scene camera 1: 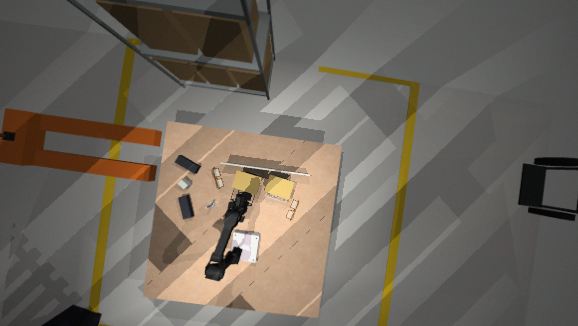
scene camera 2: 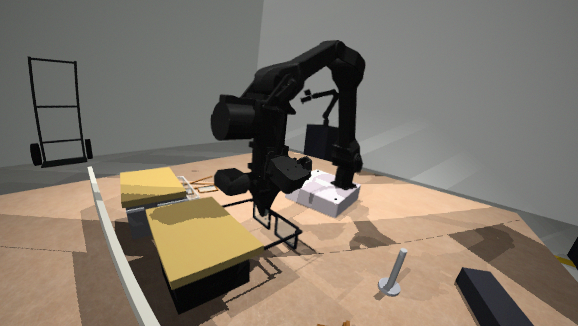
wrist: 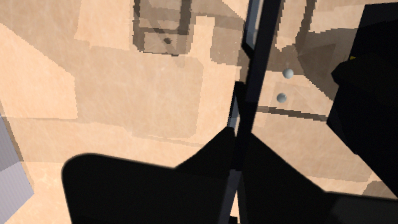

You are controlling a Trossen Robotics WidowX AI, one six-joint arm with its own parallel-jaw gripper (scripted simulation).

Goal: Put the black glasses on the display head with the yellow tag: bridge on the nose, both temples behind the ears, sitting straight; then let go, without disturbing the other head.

Labels:
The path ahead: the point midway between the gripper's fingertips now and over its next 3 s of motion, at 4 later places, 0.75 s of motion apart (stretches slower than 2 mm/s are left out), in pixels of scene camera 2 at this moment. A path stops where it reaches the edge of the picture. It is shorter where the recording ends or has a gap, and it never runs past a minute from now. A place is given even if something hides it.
My gripper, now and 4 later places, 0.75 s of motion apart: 263,215; 250,219; 242,223; 240,224; 241,215

